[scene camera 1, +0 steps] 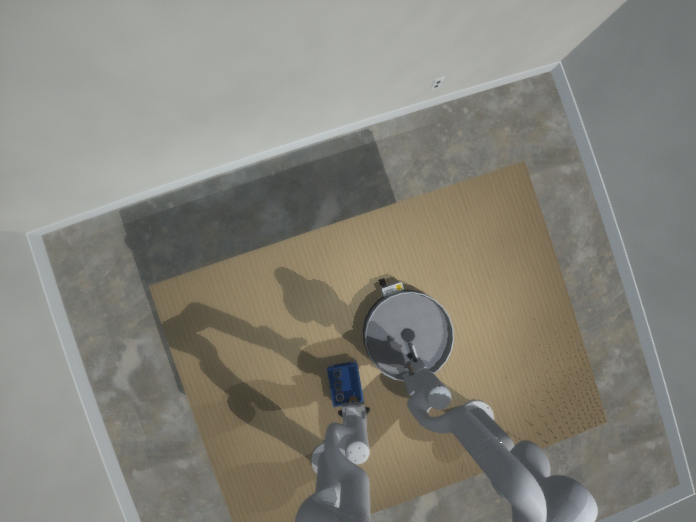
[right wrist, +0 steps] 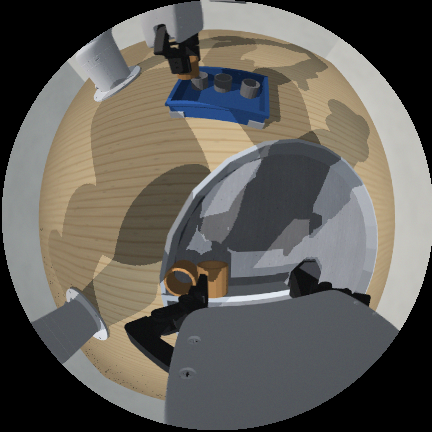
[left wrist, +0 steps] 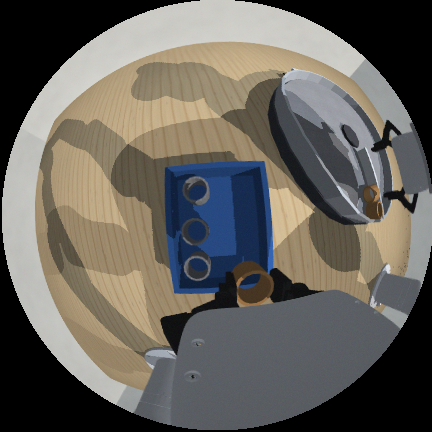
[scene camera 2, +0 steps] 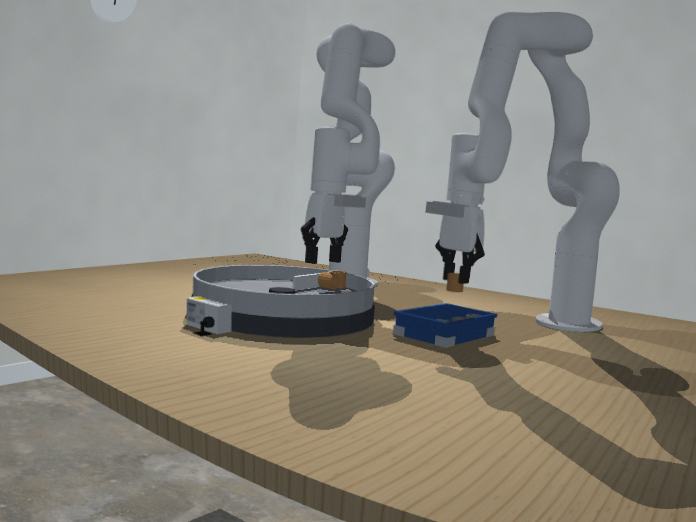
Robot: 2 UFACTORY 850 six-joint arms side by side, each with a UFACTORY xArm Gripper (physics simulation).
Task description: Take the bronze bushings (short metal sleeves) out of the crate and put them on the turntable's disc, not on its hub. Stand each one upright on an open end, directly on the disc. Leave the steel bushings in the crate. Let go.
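Observation:
My left gripper is shut on an upright bronze bushing, above the crate's edge near the arms. Three steel bushings stand in a row in the blue crate. On the turntable's disc, one bronze bushing stands upright. Beside it another bronze bushing lies on its side near the rim. My right gripper is open and empty above the disc.
The round hub is at the disc's centre. A pale upright guide bar runs beside the bronze bushings. A raised wall rings the disc. A control box is on the turntable's side.

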